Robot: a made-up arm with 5 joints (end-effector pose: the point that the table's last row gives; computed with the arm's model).
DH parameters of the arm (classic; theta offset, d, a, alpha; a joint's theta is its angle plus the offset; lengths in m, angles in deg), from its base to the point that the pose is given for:
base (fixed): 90 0.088 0 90
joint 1: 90 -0.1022 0.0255 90
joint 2: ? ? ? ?
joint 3: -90 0.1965 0.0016 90
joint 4: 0 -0.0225 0.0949 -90
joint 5: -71.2 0 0.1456 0
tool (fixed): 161.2 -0.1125 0 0
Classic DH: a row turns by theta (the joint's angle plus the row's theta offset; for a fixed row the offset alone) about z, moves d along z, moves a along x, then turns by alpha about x.
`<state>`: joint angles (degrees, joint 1 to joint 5).
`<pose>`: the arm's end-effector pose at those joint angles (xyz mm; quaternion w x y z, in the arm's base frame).
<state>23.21 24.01 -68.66 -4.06 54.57</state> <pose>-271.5 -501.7 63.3 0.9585 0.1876 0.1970 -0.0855</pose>
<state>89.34 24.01 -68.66 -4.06 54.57</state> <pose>-271.5 -180.4 -380.8 0.7009 0.6802 0.2118 0.0358</pose>
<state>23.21 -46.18 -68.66 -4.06 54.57</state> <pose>-300.2 -400.0 -173.9 0.8690 0.2433 -0.3877 -0.1880</pose>
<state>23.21 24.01 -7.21 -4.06 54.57</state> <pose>-115.0 -619.7 -63.2 0.8578 0.2917 0.0913 0.4131</pose>
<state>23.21 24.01 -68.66 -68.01 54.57</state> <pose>-118.4 -337.4 -96.1 0.8405 0.4165 -0.2727 -0.2140</pose>
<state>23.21 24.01 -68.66 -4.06 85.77</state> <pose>-246.7 -564.8 24.1 0.9462 0.2337 0.1393 0.1754</pose>
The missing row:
joint 2: 90 -0.4059 0.0034 90
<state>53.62 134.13 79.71 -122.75 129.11</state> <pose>85.6 -182.2 -62.3 0.0729 -0.7901 -0.0241 0.6081</pose>
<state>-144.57 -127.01 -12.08 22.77 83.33</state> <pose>-249.7 500.5 549.0 0.3953 0.6367 0.0678 -0.6586</pose>
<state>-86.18 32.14 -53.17 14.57 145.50</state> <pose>-60.5 100.3 728.0 0.6056 -0.2682 0.6925 0.2859</pose>
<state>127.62 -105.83 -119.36 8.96 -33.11</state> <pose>-191.6 166.2 -118.0 0.5804 -0.4923 -0.4954 0.4187</pose>
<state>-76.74 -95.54 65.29 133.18 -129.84</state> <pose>-357.8 45.6 493.9 0.2032 -0.4648 0.7074 -0.4923</pose>
